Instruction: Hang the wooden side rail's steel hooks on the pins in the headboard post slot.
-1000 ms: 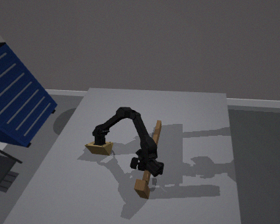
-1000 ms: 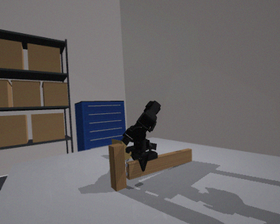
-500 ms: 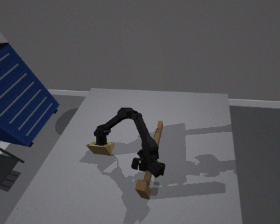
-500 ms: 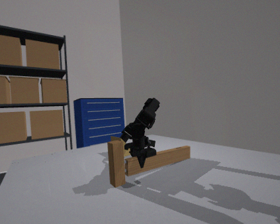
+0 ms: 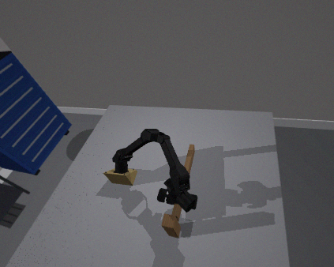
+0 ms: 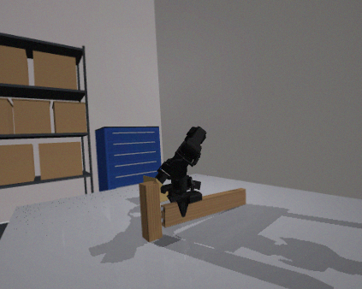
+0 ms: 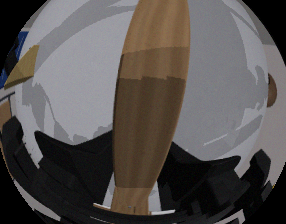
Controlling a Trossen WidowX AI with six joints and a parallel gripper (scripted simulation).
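My gripper tip is 12 cm to the left of the headboard post and 4 cm below it.
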